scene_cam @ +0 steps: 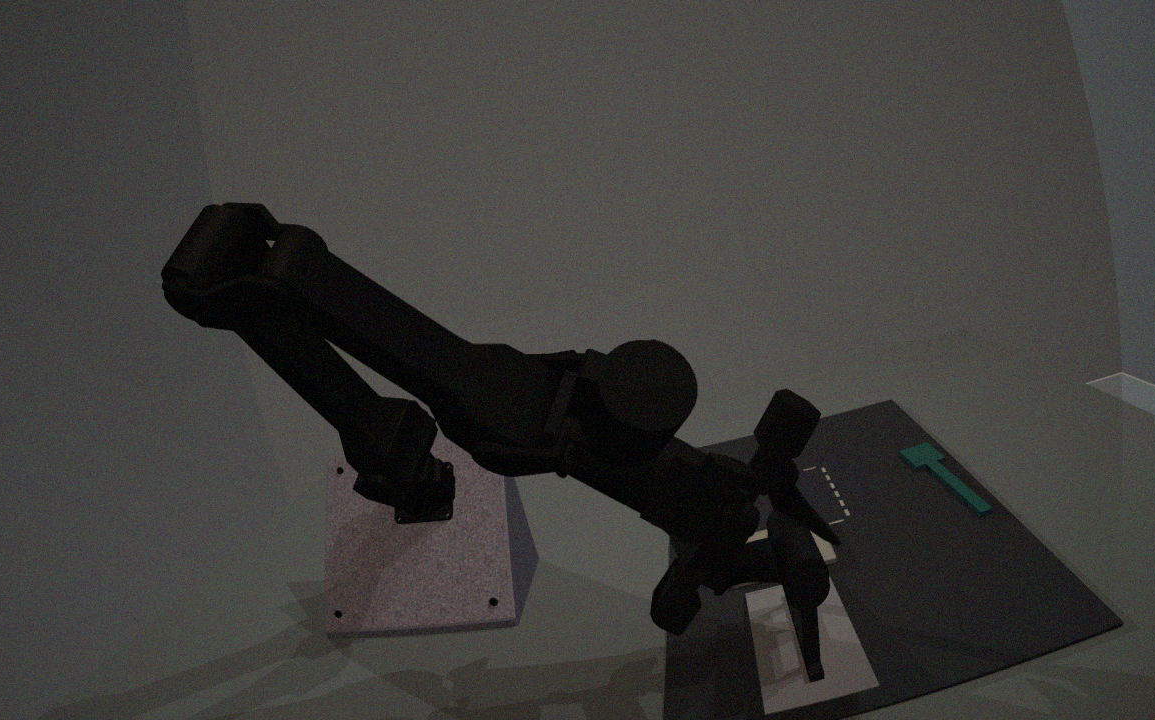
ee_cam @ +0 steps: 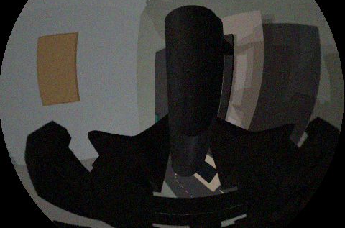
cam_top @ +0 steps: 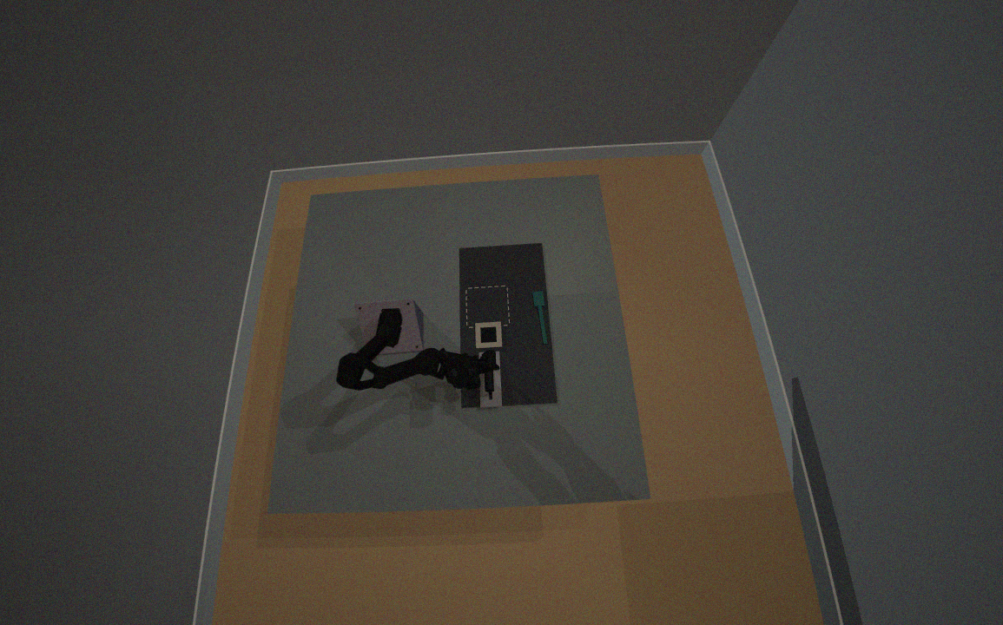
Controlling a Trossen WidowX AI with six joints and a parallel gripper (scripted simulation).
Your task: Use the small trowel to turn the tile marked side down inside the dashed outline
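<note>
Now: gripper tip 3 cm past the tile, 14 cm to the right of it and 5 cm above it. From my gripper tip the other things lie so: dark mat: 4 cm ahead, 20 cm to the left, 8 cm below; teal t-shaped piece: 18 cm ahead, 22 cm to the left, 5 cm below; trowel: 3 cm behind, 1 cm below.
</note>
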